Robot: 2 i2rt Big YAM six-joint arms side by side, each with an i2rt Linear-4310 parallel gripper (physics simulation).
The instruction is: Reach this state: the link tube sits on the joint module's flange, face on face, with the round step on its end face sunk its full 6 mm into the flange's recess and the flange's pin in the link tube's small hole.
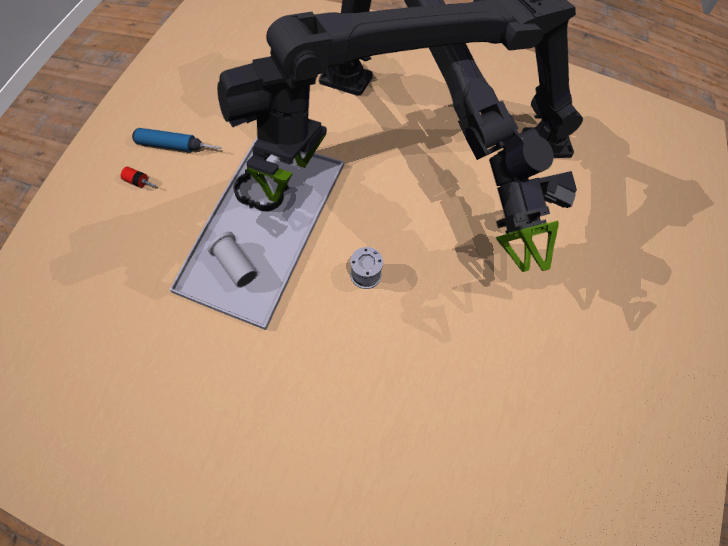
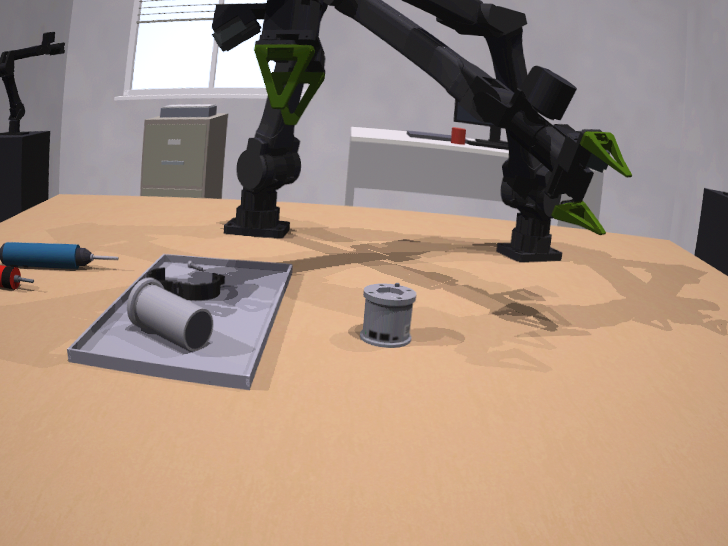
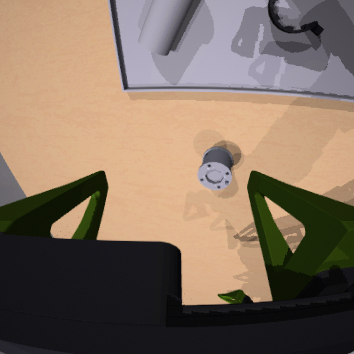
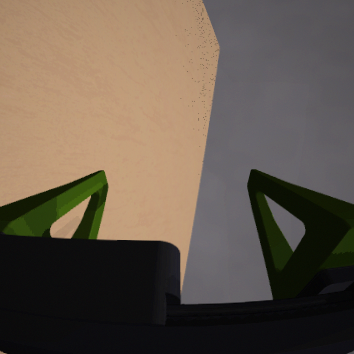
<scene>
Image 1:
my left gripper: 287, 183
my right gripper: 535, 270
grey link tube: 238, 267
grey joint module: 366, 263
blue driver: 148, 137
</scene>
